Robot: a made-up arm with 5 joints.
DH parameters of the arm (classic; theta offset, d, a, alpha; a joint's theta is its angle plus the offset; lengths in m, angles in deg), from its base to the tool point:
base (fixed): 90 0.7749 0.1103 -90
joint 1: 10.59 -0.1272 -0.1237 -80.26
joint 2: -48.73 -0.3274 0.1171 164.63
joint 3: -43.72 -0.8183 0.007 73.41
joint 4: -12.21 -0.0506 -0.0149 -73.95
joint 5: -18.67 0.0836 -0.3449 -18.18
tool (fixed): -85.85 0.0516 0 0
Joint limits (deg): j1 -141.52..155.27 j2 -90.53..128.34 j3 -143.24..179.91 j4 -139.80..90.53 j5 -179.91..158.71
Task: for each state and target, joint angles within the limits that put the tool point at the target. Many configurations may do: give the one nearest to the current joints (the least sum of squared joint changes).
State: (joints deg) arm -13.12 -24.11 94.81 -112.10 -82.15
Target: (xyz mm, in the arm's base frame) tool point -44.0 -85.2 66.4
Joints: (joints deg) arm -11.07 -22.74 93.35 -102.60 -68.27
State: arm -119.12 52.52 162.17 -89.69 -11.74
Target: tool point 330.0 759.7 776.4
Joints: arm -137.17 41.02 179.03 -104.68 -40.48
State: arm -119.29 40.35 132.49 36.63 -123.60
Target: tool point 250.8 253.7 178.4
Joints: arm -77.91 74.77 138.68 56.11 -80.16
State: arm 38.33 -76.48 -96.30 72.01 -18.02
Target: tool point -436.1 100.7 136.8
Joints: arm 5.90 -47.38 -112.01 86.71 -22.43
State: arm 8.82 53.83 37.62 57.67 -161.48
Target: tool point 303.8 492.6 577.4
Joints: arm -29.70 48.87 27.63 22.96 -164.91
